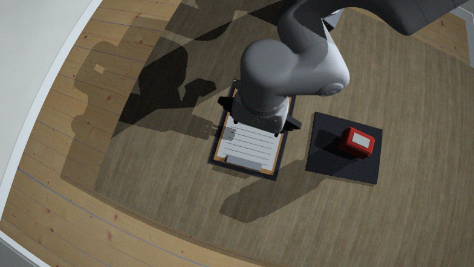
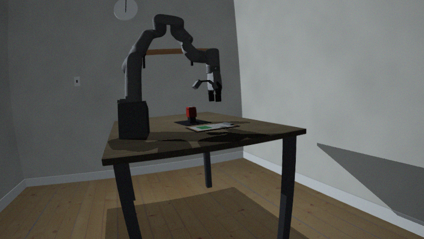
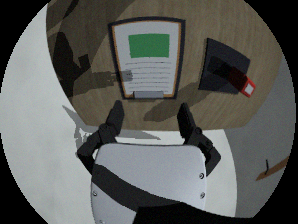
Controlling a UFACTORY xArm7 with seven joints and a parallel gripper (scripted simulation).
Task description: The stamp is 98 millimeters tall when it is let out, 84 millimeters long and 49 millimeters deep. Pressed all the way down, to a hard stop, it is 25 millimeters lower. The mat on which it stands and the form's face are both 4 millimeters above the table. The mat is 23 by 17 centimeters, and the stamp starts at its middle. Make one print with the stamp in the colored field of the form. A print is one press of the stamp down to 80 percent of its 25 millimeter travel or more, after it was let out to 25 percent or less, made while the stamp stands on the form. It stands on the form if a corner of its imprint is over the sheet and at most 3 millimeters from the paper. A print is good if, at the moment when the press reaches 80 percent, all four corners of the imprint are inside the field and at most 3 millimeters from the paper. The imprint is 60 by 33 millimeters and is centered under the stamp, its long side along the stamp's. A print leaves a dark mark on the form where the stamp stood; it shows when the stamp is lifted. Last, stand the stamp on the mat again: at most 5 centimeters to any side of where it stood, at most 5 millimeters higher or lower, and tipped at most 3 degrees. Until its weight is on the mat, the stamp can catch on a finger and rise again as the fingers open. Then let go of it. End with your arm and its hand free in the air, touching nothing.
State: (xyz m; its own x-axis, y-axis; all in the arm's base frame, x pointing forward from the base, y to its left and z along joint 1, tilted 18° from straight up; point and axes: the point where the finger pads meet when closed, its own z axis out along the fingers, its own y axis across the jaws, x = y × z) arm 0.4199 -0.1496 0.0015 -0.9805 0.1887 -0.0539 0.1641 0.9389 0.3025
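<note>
The red stamp is 10 mm behind my hand, 270 mm to the left of it and 100 mm below it. Also, from my hand: mat: 10 mm behind, 270 mm to the left, 150 mm below.
</note>
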